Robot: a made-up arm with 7 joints.
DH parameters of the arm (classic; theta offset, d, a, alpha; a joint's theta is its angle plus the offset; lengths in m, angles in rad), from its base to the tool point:
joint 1: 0 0.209 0 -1.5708
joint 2: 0 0 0 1.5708
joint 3: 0 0.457 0.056 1.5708
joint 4: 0 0 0.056 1.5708
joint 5: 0 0.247 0 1.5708
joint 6: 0 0 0.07 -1.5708
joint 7: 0 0.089 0 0
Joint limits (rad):
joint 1: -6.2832..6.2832
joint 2: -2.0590..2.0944
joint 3: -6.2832..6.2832
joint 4: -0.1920..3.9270
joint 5: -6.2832..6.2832
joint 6: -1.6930..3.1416
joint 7: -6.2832..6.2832
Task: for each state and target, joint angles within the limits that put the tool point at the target. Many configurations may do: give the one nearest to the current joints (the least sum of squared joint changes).
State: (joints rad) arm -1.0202 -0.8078 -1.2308 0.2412 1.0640 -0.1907 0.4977
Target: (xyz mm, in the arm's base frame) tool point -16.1 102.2 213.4
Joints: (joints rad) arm -1.8637 -1.3968 -1.6173 -0.1920 1.2554 0.5762 0.4977
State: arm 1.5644 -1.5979 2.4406 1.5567 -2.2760 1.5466 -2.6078
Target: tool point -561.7 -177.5 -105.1
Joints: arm 0.9102 -1.7811 2.2863 1.4918 -2.2585 1.4880 -2.6078
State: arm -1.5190 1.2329 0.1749 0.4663 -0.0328 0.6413 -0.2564
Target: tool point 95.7 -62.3 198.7
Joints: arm -0.8800 1.1192 0.5401 -0.1104 -0.0011 0.7173 -0.2564
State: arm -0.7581 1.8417 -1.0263 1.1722 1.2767 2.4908 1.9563
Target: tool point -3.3 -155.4 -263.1
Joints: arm -1.1556 2.0944 -0.4997 1.0870 1.4109 1.8736 1.9563
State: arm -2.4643 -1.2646 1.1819 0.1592 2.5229 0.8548 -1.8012
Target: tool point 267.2 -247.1 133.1
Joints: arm -2.8781 -1.6585 1.6811 0.5379 2.4993 1.0342 -1.8012
